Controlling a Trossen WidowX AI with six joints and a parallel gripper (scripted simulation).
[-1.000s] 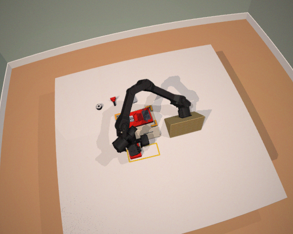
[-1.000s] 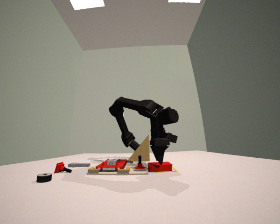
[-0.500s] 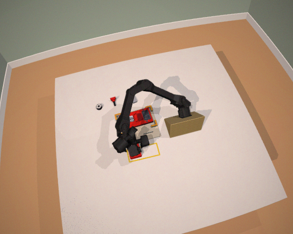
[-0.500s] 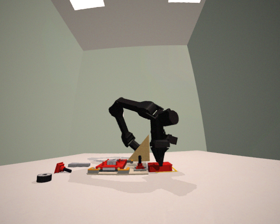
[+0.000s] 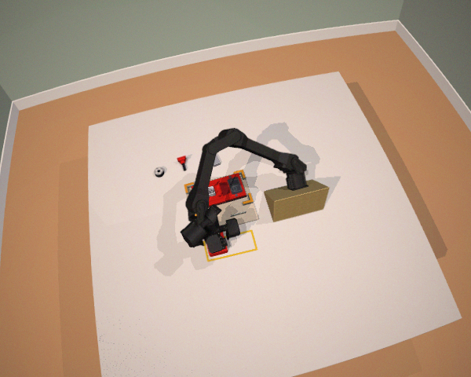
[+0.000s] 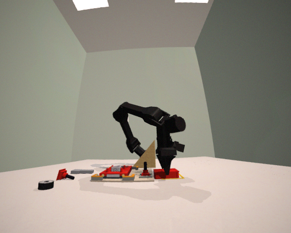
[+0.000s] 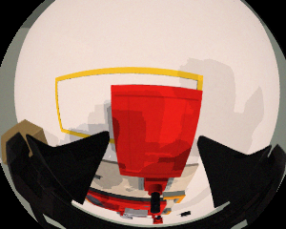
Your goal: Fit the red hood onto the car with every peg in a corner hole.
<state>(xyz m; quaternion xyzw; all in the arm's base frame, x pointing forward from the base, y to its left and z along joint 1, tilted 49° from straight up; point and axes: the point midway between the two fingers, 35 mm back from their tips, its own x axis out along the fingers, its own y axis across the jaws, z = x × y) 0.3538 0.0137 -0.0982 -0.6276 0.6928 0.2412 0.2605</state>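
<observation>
My gripper tip is right at the red hood. Also, from my gripper tip: grey engine block (30 mm behind, 200 mm to the right, 10 mm above); then black wheel (140 mm ahead, 390 mm to the right, 10 mm below); then black post (80 mm to the right, 20 mm above).
</observation>
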